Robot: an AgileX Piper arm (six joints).
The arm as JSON. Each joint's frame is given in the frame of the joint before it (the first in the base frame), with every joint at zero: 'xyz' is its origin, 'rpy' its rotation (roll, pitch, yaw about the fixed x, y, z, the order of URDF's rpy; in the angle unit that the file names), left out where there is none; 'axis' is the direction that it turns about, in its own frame. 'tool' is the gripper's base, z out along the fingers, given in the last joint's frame.
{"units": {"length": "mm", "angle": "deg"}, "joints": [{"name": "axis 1", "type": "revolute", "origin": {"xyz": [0.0, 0.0, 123.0]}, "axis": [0.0, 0.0, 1.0]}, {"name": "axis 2", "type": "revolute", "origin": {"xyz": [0.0, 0.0, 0.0], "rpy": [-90.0, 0.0, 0.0]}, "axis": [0.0, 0.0, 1.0]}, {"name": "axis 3", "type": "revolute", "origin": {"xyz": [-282.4, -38.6, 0.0], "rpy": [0.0, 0.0, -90.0]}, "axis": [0.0, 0.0, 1.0]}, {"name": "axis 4", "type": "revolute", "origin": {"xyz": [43.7, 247.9, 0.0], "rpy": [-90.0, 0.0, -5.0]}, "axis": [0.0, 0.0, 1.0]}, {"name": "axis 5", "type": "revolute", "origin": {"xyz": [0.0, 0.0, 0.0], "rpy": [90.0, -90.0, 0.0]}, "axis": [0.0, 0.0, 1.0]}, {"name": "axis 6", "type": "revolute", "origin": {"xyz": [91.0, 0.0, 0.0], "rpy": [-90.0, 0.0, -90.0]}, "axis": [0.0, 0.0, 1.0]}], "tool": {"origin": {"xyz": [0.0, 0.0, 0.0], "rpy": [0.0, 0.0, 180.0]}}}
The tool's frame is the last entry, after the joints.
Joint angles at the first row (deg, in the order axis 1, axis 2, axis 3, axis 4, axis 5, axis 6):
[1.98 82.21 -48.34 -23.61 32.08 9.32]
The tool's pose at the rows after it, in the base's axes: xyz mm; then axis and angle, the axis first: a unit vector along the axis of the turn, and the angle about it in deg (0 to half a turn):
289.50 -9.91 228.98 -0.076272 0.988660 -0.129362 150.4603
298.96 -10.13 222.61 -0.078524 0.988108 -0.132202 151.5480
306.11 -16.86 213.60 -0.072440 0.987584 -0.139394 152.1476
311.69 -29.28 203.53 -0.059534 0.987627 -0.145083 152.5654
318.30 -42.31 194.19 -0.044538 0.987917 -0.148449 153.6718
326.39 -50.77 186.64 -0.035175 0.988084 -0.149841 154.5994
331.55 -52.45 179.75 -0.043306 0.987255 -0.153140 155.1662
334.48 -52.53 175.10 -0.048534 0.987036 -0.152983 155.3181
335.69 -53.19 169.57 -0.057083 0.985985 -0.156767 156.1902
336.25 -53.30 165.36 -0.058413 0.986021 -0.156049 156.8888
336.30 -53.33 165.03 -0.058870 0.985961 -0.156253 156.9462
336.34 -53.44 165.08 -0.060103 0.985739 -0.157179 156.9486
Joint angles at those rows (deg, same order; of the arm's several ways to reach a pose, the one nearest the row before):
[1.98 84.96 -50.96 -24.00 32.57 10.24]
[1.98 87.60 -52.41 -24.71 32.55 10.63]
[0.80 89.95 -52.84 -26.57 31.27 12.02]
[-1.53 92.18 -52.92 -28.08 29.30 13.02]
[-3.88 94.77 -53.87 -28.52 28.43 13.13]
[-5.28 97.37 -55.44 -28.62 28.11 13.09]
[-5.44 99.16 -56.08 -29.67 27.49 13.09]
[-5.44 100.21 -56.33 -30.12 26.81 13.09]
[-5.44 101.21 -56.33 -31.16 26.69 13.09]
[-5.44 101.92 -56.33 -31.24 26.69 13.09]
[-5.44 101.98 -56.33 -31.29 26.69 13.09]
[-5.44 101.98 -56.33 -31.47 26.69 13.09]

